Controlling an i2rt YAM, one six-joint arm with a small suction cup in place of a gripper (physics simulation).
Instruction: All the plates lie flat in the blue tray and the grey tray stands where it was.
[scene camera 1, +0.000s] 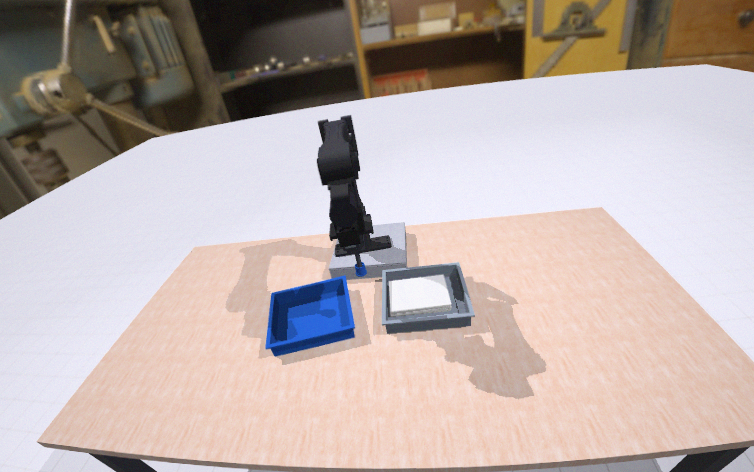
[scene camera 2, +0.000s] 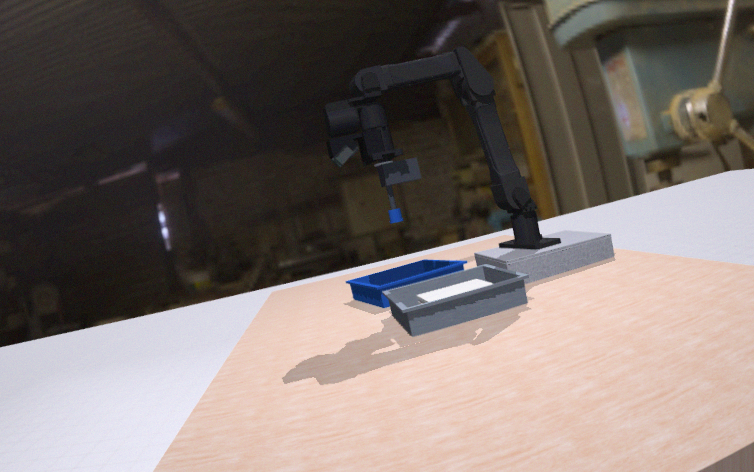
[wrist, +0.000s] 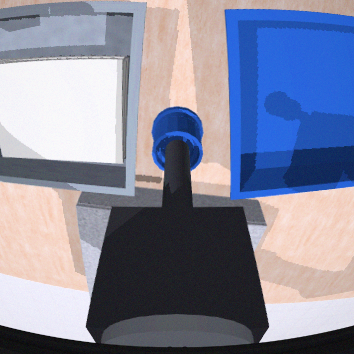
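Where they show: end effector, tool point: (scene camera 1: 361, 273) (scene camera 2: 396, 221) (wrist: 176, 129); arm's base, origin of the base link: (scene camera 2: 528, 245).
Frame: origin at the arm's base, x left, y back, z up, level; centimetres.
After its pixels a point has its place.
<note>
My gripper (scene camera 1: 360, 270) (scene camera 2: 395, 216) (wrist: 177, 125), a small blue suction cup on a black stem, hangs in the air with nothing on it, high above the trays. In the wrist view it shows between the two trays. The grey tray (scene camera 1: 428, 322) {x 15.4, y -37.2, z -2.3 cm} (scene camera 2: 467, 312) {x 27.8, y -28.6, z -3.9 cm} (wrist: 129, 100) {x 4.9, y -26.6, z -0.5 cm} stands upright on the table. White plates (scene camera 1: 418, 295) {x 14.7, y -26.2, z -2.6 cm} (scene camera 2: 456, 289) {x 12.2, y -24.2, z -2.6 cm} (wrist: 60, 110) {x 13.6, y -25.0, z -2.6 cm} lie flat in it, apparently stacked; how many I cannot tell. The blue tray (scene camera 1: 312, 343) {x -16.8, y -36.5, z -3.7 cm} (scene camera 2: 368, 293) {x -14.0, y -36.2, z -2.8 cm} (wrist: 233, 100) {x -5.7, y -26.6, z -0.5 cm} stands beside it, and no plate shows inside.
The arm's grey base block (scene camera 1: 389, 236) {x 10.0, y 2.4, z 0.9 cm} (scene camera 2: 578, 260) {x 15.7, y 3.3, z -3.9 cm} (wrist: 90, 220) {x 11.7, y -10.3, z 0.2 cm} stands behind the trays on the wooden table (scene camera 1: 222, 406) {x -39.7, y -51.0, z -5.5 cm} (scene camera 2: 445, 400) {x 58.9, y -44.4, z -5.5 cm} (wrist: 30, 225) {x 26.1, y -2.8, z -5.4 cm}. A narrow gap separates the two trays. The arm's shadows fall across the table and the trays.
</note>
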